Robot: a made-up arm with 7 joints.
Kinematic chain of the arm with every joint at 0, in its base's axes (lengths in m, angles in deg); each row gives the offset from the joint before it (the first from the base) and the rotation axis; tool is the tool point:
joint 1: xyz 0 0.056 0 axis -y
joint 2: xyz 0 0.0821 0 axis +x
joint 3: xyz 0 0 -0.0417 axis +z
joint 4: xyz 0 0 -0.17 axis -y
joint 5: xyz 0 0 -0.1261 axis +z
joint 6: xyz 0 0 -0.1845 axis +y
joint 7: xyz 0 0 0 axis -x
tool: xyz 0 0 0
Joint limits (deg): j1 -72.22..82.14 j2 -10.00..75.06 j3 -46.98..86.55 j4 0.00..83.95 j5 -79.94..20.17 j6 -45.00..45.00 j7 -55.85..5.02
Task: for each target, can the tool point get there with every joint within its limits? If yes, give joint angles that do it. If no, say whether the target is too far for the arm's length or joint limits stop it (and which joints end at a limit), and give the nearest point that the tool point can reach.
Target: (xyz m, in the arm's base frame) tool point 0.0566 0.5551 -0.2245
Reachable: yes | joints -29.10 45.41 47.42 49.02 -65.89 -35.51 -41.09
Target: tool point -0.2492 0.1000 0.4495
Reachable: no: joint limits stop it (at a limit: joint 1, joint 2, joint 4) | nearest point -0.0726 0.4200 0.2654 | short by 0.409 m
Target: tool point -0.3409 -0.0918 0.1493
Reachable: no: joint limits stop it (at a limit: joint 1, joint 2, joint 4) | nearest point -0.4898 0.0474 -0.1571 | short by 0.368 m
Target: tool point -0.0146 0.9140 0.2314
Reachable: no: too far | nearest point 0.0198 0.6275 0.1116 | short by 0.312 m
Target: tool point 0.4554 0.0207 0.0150
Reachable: yes | joints 62.82 -1.35 -26.00 52.46 3.23 29.59 -48.91
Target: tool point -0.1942 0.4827 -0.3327
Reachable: yes | joints -43.66 43.21 -3.49 16.72 -47.55 -29.86 -23.30
